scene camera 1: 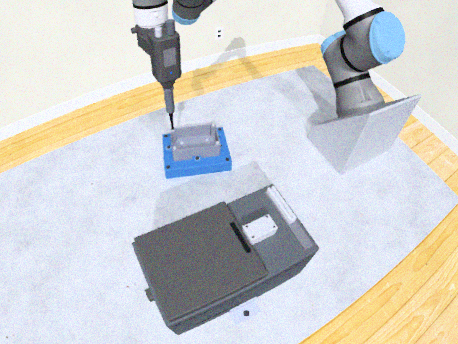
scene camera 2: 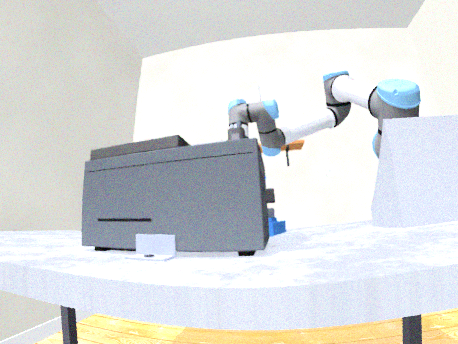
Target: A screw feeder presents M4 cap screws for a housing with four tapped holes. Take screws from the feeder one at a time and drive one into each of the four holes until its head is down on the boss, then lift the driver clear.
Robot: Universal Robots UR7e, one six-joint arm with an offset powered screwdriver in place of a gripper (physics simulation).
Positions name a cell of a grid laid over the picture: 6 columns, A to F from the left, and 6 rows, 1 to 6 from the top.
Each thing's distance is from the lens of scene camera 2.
dark grey screw feeder (scene camera 2: C4): 28 cm
